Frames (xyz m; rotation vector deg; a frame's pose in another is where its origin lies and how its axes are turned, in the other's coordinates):
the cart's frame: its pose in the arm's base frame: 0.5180 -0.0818 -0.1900 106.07 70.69 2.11
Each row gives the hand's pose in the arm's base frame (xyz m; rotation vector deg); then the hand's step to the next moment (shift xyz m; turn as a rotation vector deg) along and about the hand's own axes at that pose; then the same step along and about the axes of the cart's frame.
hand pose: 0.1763 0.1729 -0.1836 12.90 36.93 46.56
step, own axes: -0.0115 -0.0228 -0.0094 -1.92 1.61 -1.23
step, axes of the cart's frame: -0.0124 -0.0037 0.0239 -1.90 -1.54 -1.35
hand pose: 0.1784 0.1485 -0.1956 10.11 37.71 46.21
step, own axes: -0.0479 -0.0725 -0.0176 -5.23 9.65 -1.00
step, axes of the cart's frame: -0.0523 0.0038 0.0715 -4.78 -3.32 -9.36
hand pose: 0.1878 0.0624 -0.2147 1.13 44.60 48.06
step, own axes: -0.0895 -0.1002 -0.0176 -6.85 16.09 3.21
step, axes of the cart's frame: -0.0965 0.0359 0.0880 -5.08 -1.42 -16.98
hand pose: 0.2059 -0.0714 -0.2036 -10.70 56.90 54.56
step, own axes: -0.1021 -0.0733 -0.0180 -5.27 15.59 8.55
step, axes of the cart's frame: -0.0951 0.0639 0.0547 -1.09 2.24 -18.38
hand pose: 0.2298 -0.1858 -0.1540 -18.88 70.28 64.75
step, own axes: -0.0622 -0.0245 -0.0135 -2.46 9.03 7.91
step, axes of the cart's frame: -0.0473 0.0459 0.0176 1.81 2.60 -11.84
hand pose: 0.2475 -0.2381 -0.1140 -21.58 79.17 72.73
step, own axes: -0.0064 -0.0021 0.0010 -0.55 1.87 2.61
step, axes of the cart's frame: -0.0020 0.0065 0.0007 1.11 1.00 -2.89
